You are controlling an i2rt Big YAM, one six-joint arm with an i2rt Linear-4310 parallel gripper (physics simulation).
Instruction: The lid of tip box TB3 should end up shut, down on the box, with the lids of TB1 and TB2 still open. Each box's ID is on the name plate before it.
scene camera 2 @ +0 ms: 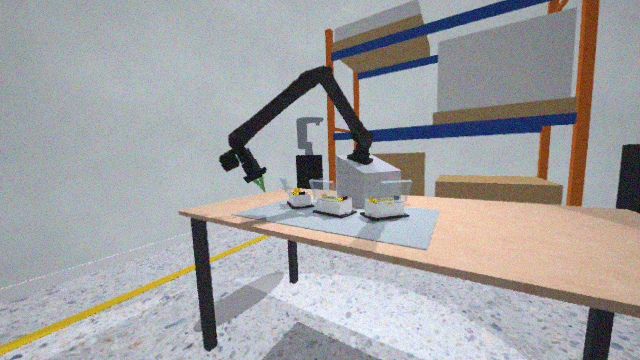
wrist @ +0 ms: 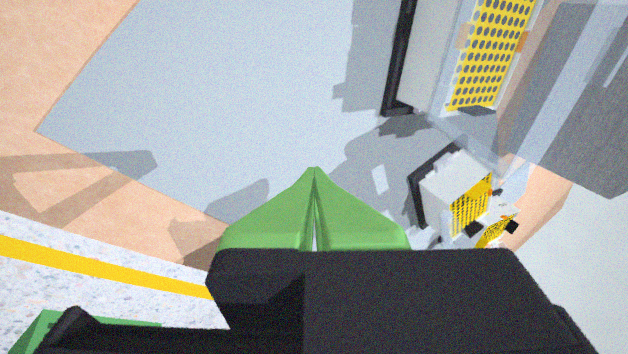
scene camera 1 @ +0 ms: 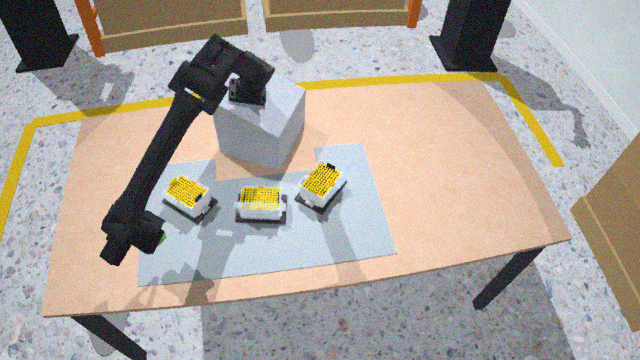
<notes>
In view: my gripper [scene camera 1: 164, 236], a clear lid [wrist: 506, 83], a clear lid [wrist: 453, 236] and a grey-blue mat [wrist: 221, 112].
My gripper shows as well in the wrist view [wrist: 314, 176].
</notes>
